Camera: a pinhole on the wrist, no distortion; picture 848 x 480 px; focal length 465.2 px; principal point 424.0 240.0 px. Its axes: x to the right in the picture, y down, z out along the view. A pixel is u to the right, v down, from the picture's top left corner.
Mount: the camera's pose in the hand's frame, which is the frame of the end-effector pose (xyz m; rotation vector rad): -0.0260 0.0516 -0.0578 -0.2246 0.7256 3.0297
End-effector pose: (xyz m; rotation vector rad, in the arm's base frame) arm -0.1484 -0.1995 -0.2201 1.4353 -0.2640 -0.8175
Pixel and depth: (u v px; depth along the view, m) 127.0 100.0 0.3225
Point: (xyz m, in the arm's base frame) -0.0846 -0.4726 0.0413
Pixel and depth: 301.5 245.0 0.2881
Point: -0.2097 -0.3795 -0.0203
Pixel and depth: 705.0 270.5 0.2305
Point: -0.3219 -0.1872 -0.0076
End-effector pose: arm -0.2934 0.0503 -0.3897 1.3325 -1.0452 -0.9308
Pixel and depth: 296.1 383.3 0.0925
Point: -0.3398 0.0556 -0.3239
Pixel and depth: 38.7 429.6 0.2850
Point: -0.5177 -0.1838 -0.3113
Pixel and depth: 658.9 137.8 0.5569
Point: -0.7466 0.3255 -0.0171
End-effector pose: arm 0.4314 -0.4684 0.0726 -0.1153 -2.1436 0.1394
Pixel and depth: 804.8 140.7 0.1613
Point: 0.4900 -0.3439 -0.1230
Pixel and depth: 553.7 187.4 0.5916
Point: 0.2428 -0.1555 -0.4241
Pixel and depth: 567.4 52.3 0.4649
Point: 0.3565 -0.0902 -0.3062
